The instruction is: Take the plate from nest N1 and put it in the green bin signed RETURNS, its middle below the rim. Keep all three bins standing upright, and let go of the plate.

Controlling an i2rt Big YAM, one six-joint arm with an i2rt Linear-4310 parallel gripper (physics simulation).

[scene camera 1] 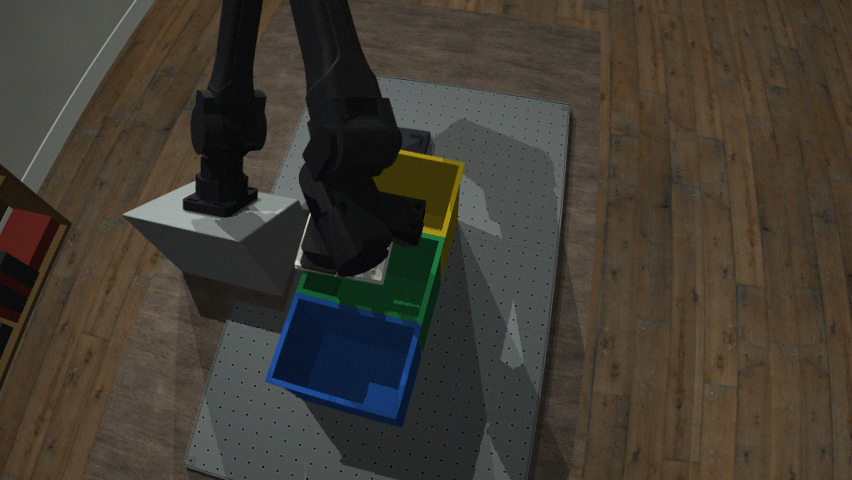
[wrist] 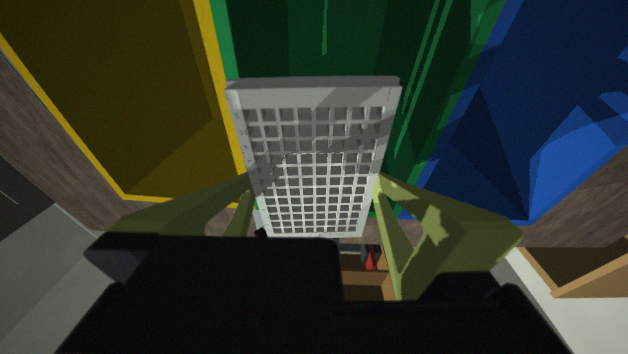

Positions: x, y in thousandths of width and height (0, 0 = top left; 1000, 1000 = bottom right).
Labels:
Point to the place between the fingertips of my gripper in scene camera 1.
406, 516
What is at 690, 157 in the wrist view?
A green bin.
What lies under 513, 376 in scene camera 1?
A yellow bin.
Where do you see a white plate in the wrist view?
499, 414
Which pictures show the blue bin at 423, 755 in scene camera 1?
Scene camera 1 and the wrist view: all of them.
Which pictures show the green bin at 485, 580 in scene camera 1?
Scene camera 1 and the wrist view: all of them.

